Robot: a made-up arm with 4 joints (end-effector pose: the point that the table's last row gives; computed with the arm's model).
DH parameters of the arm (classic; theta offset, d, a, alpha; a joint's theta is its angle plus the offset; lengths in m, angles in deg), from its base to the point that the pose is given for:
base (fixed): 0 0.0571 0 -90
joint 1: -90 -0.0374 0.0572 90
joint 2: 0 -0.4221 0.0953 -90
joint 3: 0 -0.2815 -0.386 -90
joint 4: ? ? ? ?
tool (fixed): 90 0.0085 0 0
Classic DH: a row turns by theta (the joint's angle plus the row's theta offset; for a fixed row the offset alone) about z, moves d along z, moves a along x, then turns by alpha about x.
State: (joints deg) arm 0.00 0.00 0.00 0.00
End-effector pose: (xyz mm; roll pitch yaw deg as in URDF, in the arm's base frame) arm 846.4 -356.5 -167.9 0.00 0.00 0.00
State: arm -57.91 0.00 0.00 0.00
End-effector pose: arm 640.3 -356.5 654.7 0.00 -57.91 0.00
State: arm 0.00 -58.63 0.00 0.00
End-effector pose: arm 846.4 37.4 -305.1 58.63 0.00 0.00
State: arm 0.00 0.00 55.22 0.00
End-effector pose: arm 354.1 -356.5 -354.2 0.00 55.22 0.00
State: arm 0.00 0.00 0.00 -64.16
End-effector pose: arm 846.4 -327.6 -138.9 -64.16 0.00 0.00
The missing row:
joint 4: 90 0.4243 0.0376 90
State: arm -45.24 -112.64 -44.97 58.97
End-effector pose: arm 903.9 -13.3 589.9 -164.17 -18.11 -43.33
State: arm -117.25 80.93 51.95 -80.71
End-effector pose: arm -420.2 -528.8 301.8 -46.12 -37.21 -102.46
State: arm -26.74 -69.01 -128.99 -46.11
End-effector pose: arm 380.2 -749.6 257.1 77.35 1.97 -133.44
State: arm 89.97 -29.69 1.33 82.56
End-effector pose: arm -380.8 -126.8 -779.6 -98.09 88.70 149.66
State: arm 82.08 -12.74 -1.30 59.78
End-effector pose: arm -191.4 -269.4 -833.4 70.75 80.81 -1.79
